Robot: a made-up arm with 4 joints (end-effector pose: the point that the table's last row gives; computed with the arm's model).
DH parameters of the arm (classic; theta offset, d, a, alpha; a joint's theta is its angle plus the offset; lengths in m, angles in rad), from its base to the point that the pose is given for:
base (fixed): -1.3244 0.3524 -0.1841 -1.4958
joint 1: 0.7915 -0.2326 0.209 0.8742
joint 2: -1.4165 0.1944 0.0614 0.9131
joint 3: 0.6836 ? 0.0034 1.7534
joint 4: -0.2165 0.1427 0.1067 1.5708
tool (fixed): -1.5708 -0.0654 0 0
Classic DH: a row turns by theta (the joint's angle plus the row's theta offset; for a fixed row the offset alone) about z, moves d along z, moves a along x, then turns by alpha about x.
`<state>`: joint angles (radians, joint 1 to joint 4).
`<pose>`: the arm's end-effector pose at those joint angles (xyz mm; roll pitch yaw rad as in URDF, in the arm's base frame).
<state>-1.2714 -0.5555 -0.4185 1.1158</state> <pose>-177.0 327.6 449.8 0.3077 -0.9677 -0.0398</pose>
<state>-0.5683 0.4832 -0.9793 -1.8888</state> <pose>-214.7 -61.7 424.9 -1.3008 -0.5825 -0.6377</pose>
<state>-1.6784 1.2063 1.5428 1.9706</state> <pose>-253.7 183.1 908.0 1.7865 0.8451 2.5346</pose>
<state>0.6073 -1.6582 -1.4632 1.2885</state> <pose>127.4 154.6 125.4 0.4584 -0.9192 -1.1346</pose>
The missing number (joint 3, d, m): 0.1569
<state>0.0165 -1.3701 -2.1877 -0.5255</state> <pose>6.0 38.4 200.9 -1.0552 -1.0693 2.1316</pose>
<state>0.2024 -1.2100 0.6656 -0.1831</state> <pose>-43.7 -80.1 537.0 2.8451 0.7789 -0.3069</pose>
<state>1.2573 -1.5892 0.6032 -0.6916</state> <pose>-22.2 -45.6 250.0 -1.5753 1.1077 0.8858</pose>
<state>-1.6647 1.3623 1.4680 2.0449</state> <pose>-233.7 133.2 914.6 1.6289 0.7289 2.5211</pose>
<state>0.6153 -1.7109 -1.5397 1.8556</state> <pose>127.9 81.0 71.0 -0.2106 -1.0099 -1.0670</pose>
